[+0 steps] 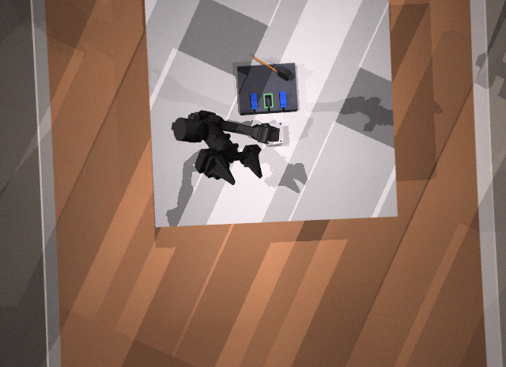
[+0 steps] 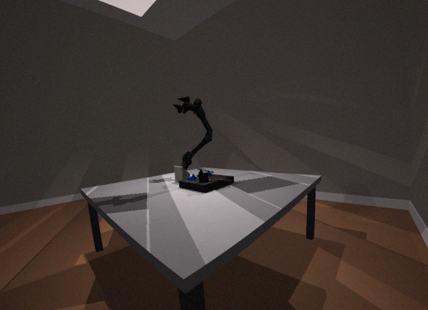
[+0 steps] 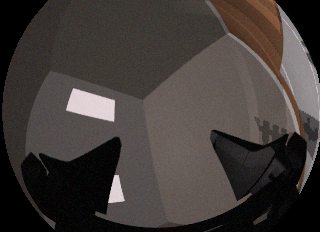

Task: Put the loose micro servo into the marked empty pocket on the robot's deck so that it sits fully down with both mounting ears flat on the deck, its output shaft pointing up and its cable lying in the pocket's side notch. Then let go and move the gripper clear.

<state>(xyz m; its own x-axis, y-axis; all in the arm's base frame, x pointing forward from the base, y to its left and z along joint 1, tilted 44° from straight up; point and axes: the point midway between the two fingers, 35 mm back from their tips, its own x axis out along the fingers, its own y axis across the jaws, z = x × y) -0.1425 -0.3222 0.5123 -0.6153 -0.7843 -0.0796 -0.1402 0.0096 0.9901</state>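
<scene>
My gripper tip is 660 mm above the deck, 520 mm short of it and 40 mm to the left of it.
</scene>
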